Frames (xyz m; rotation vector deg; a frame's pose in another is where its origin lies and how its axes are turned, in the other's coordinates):
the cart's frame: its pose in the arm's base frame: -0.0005 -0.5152 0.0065 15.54 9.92 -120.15
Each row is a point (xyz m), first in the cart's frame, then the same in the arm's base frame.
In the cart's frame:
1: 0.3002 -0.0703 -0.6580
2: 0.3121 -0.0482 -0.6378
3: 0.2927 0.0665 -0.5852
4: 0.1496 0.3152 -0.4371
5: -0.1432 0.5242 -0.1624
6: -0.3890 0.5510 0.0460
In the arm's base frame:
1: -0.1296 -0.5747 -0.7061
2: -0.1190 -0.6005 -0.6901
3: -0.0174 -0.6555 -0.6358
4: 0.2492 -0.6993 -0.4589
5: 0.5407 -0.6282 -0.1200
6: 0.6606 -0.4872 0.1451

